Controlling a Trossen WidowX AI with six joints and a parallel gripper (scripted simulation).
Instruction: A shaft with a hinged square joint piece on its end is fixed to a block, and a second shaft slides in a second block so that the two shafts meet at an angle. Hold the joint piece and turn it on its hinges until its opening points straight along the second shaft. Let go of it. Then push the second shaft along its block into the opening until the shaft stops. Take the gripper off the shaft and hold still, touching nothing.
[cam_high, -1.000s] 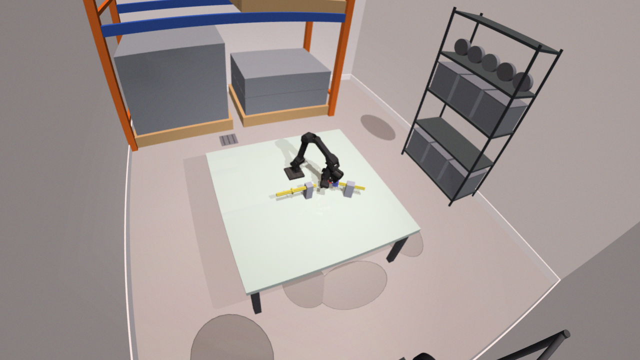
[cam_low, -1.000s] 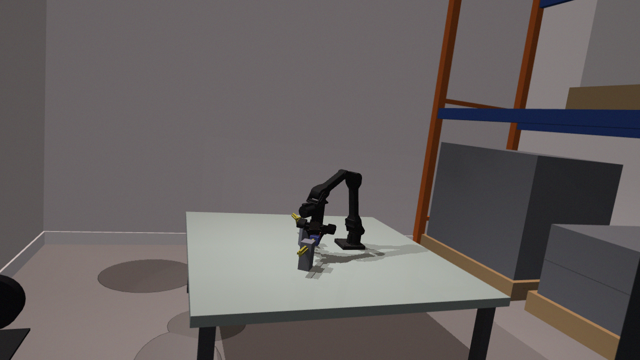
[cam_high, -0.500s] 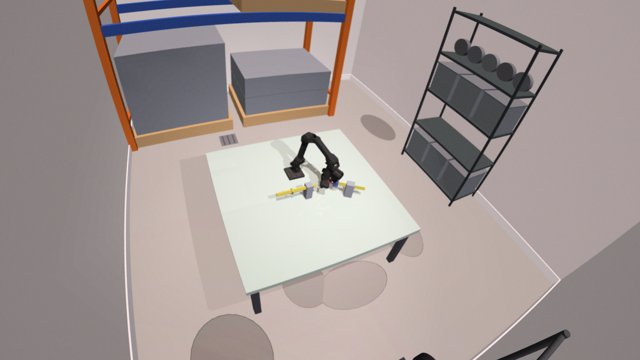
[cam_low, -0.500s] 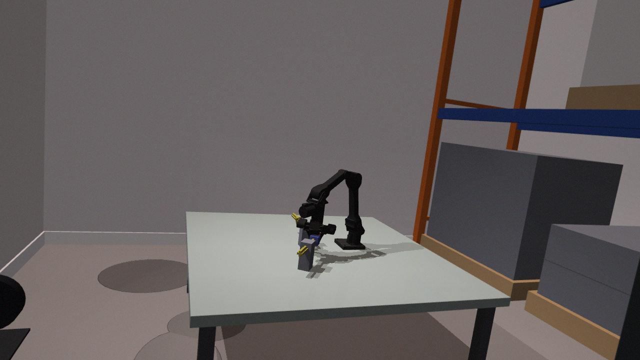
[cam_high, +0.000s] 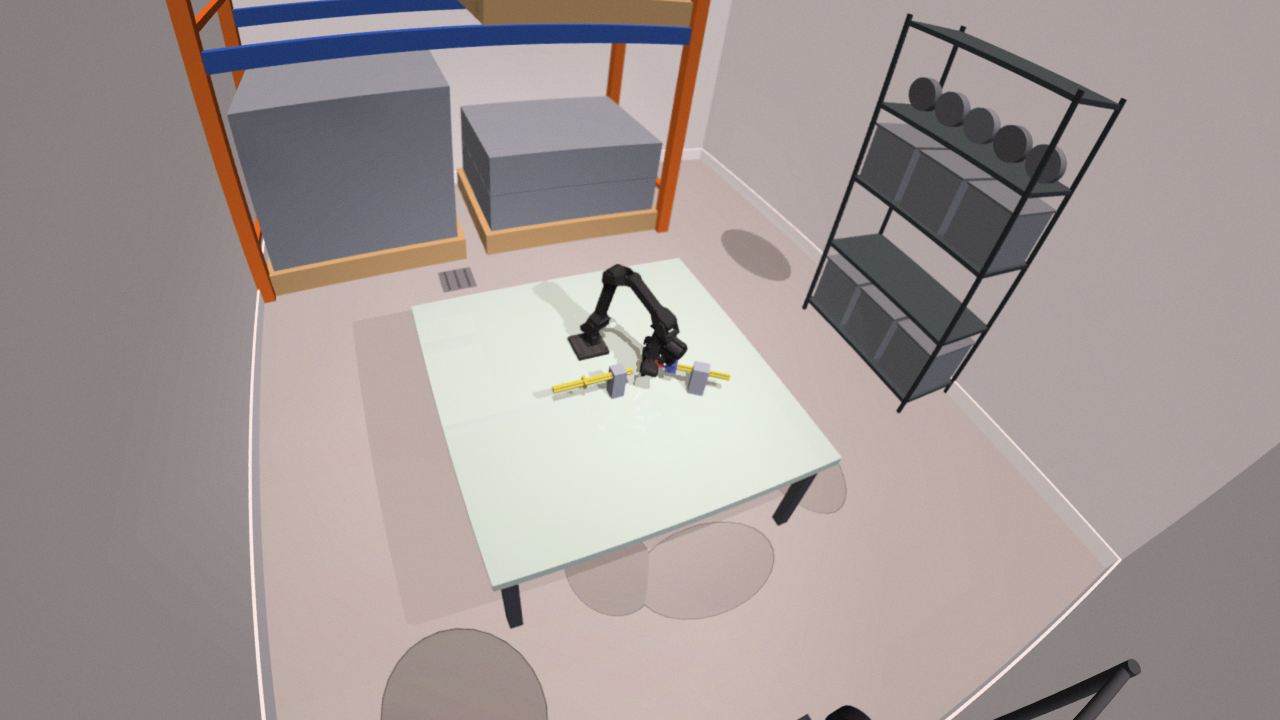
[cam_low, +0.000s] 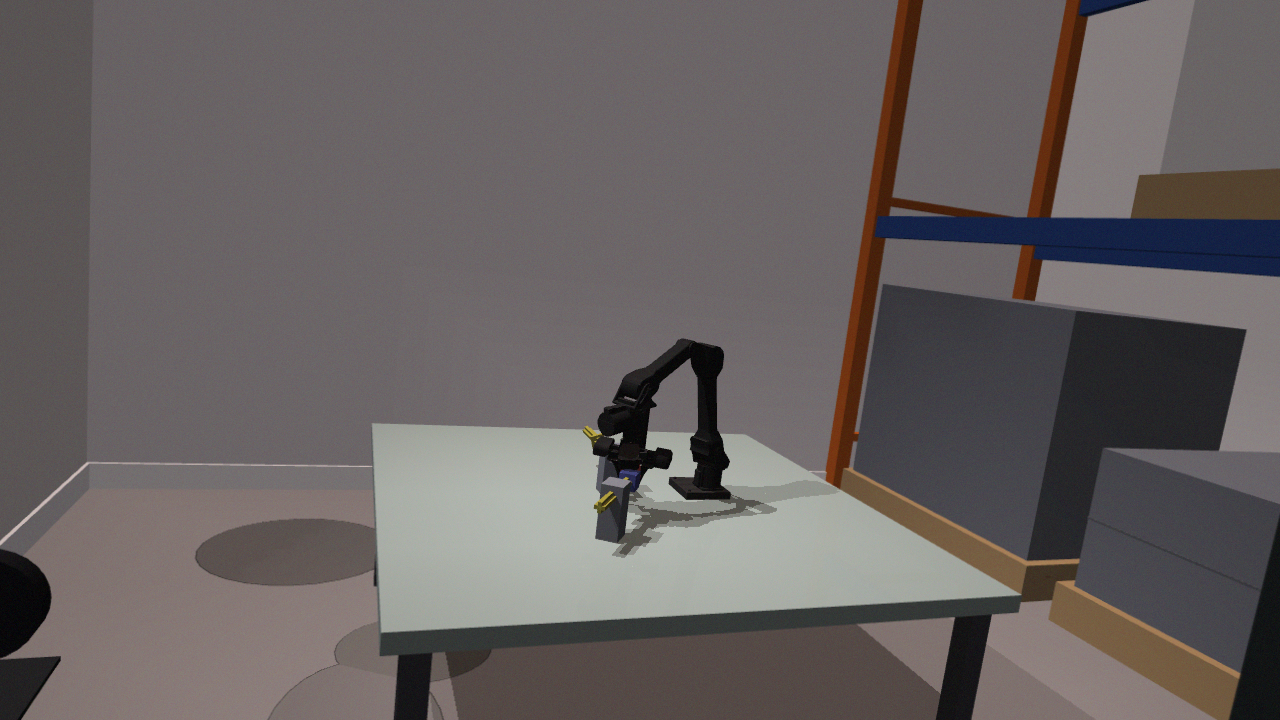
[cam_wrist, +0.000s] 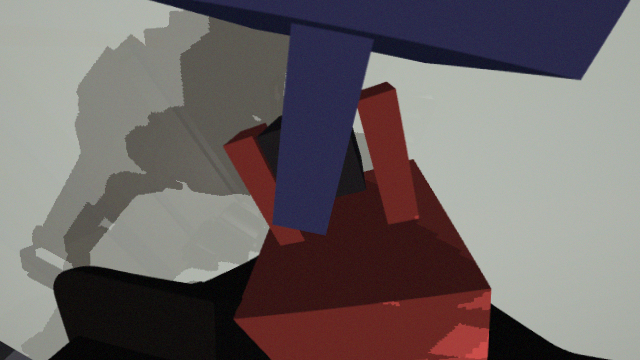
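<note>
My gripper tip is 10 mm short of the red joint piece, 30 mm to the right of it and 40 mm below it.
</note>
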